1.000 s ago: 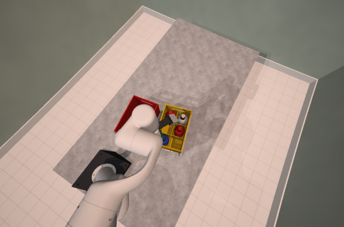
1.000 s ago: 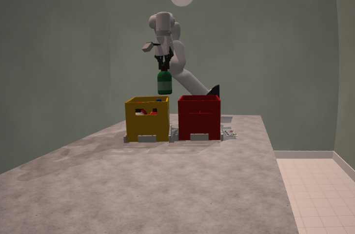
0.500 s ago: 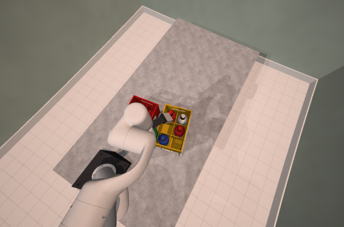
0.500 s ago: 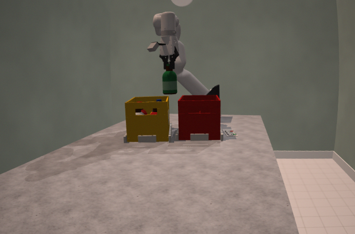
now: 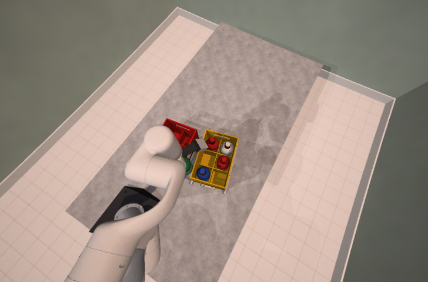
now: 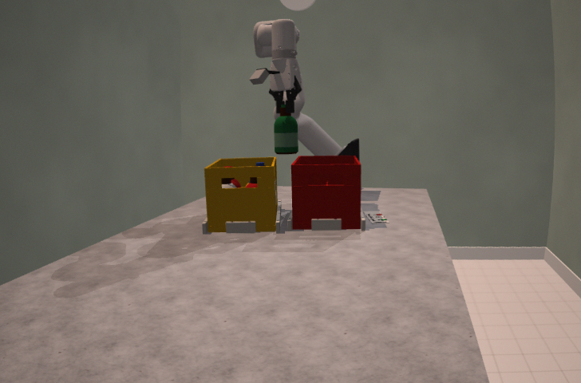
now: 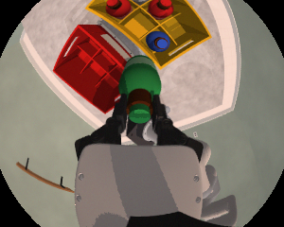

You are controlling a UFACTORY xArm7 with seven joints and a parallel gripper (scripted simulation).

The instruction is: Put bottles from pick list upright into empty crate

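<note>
Now: hand 70 mm above the green-labelled bottle. Round my hand: blue bottle 250 mm below, 70 mm to the right, 40 mm ahead; then red crate 250 mm below, 140 mm to the left, 40 mm ahead; then yellow crate 250 mm below, 140 mm ahead, 80 mm to the right.
</note>
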